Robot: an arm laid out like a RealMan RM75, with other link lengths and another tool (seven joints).
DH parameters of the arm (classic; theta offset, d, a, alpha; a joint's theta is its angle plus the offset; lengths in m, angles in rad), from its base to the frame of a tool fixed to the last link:
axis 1: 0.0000 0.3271 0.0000 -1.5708
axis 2: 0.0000 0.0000 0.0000 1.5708
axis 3: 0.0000 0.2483 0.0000 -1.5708
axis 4: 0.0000 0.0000 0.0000 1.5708
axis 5: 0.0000 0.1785 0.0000 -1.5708
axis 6: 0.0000 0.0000 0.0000 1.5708
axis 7: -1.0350 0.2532 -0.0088 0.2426
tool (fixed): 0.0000 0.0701 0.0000 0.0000
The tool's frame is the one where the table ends.
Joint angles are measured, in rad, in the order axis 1, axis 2, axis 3, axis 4, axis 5, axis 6, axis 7. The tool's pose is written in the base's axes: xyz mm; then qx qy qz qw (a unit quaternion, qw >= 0). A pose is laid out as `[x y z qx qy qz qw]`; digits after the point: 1 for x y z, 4 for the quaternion.
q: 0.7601 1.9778 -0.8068 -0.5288 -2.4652 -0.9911 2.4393
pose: [319.6 484.0 -39.7 -0.9151 0.1093 -0.1183 0.3696]
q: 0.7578 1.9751 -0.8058 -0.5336 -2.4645 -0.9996 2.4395
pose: [319.7 483.4 -38.3 -0.9155 0.1095 -0.1177 0.3688]
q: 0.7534 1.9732 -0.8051 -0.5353 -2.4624 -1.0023 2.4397
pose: [321.3 482.7 -37.1 -0.9151 0.1117 -0.1176 0.3691]
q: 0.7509 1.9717 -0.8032 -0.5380 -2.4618 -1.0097 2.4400
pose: [321.6 481.5 -36.7 -0.9156 0.1131 -0.1167 0.3678]
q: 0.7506 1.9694 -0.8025 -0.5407 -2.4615 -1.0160 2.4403
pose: [321.2 481.3 -35.7 -0.9160 0.1128 -0.1162 0.3670]
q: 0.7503 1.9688 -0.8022 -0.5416 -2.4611 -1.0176 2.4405
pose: [321.1 481.3 -35.4 -0.9160 0.1130 -0.1159 0.3670]
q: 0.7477 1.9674 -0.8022 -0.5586 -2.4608 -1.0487 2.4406
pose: [317.2 478.0 -35.6 -0.9197 0.1100 -0.1123 0.3599]
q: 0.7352 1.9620 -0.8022 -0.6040 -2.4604 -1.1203 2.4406
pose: [311.3 470.0 -33.1 -0.9265 0.1037 -0.1063 0.3459]
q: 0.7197 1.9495 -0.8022 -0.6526 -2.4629 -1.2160 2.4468
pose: [307.0 456.2 -29.4 -0.9352 0.1004 -0.1018 0.3238]
